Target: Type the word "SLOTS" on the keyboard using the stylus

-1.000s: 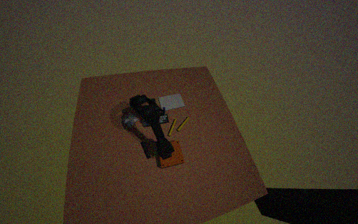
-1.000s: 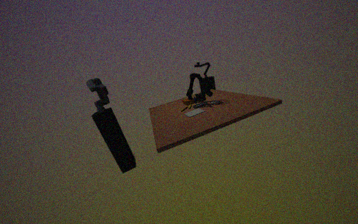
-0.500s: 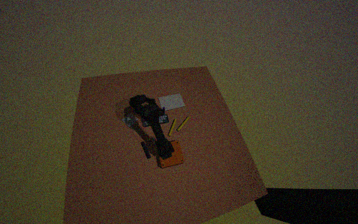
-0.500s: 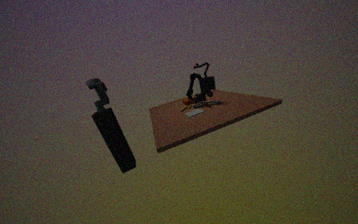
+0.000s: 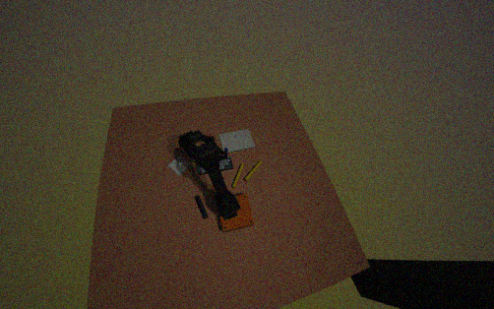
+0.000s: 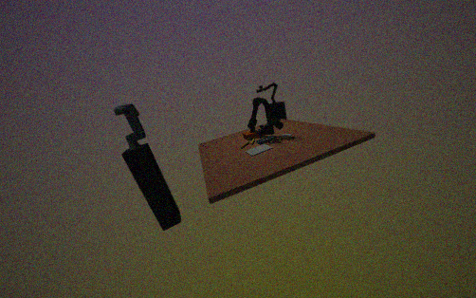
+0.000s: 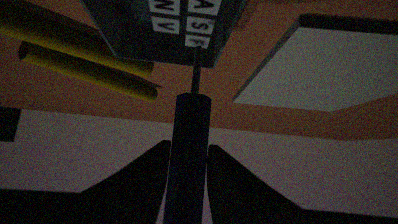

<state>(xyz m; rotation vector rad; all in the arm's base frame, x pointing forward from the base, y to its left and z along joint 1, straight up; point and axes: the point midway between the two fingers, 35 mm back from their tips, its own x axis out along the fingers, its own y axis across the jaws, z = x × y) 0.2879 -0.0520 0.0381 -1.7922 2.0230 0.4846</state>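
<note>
Now: the L key 70 mm to the left of my gripper tip, 70 mm below it and 10 mm ahead of it. From my gripper tip the other things lie so: O key (90 mm to the left, 70 mm below, 10 mm ahead); stylus tip (50 mm below); blue stylus (10 mm below).
</note>
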